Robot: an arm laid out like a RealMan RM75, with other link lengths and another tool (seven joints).
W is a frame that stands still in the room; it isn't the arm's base.
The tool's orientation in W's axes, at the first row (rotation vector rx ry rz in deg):
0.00 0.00 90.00
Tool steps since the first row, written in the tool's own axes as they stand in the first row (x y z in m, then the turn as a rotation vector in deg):
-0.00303 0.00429 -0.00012 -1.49 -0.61 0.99
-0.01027 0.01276 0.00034 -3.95 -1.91 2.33
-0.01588 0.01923 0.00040 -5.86 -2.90 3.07
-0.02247 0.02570 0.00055 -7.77 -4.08 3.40
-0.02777 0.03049 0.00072 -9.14 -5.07 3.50
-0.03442 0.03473 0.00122 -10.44 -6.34 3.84
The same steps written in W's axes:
-0.00429 -0.00303 -0.00012 0.61 -1.49 0.99
-0.01276 -0.01027 0.00034 1.91 -3.95 2.33
-0.01923 -0.01588 0.00040 2.90 -5.86 3.07
-0.02570 -0.02247 0.00055 4.08 -7.77 3.40
-0.03049 -0.02777 0.00072 5.07 -9.14 3.50
-0.03473 -0.03442 0.00122 6.34 -10.44 3.84

